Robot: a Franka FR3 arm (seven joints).
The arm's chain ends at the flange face. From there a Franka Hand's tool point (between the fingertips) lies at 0.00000 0.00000 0.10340 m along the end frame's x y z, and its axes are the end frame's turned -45 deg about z.
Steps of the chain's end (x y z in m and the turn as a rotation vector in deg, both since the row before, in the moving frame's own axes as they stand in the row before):
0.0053, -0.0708, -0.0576, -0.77, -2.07, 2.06
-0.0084, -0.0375, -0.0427, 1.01, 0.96, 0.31
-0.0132, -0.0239, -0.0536, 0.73, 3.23, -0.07
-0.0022, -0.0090, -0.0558, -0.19, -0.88, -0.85
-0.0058, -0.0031, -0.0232, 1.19, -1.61, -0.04
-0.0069, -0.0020, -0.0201, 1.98, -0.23, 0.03
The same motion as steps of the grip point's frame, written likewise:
0.0502, -0.0480, -0.0577, 0.92, -2.01, 2.06
0.0231, -0.0325, -0.0427, 0.04, 1.39, 0.31
0.0126, -0.0230, -0.0538, -1.77, 2.80, -0.07
0.0034, -0.0088, -0.0558, 0.49, -0.76, -0.85
-0.0024, -0.0099, -0.0233, 1.98, -0.30, -0.04
-0.0012, -0.0091, -0.0202, 1.56, 1.24, 0.03

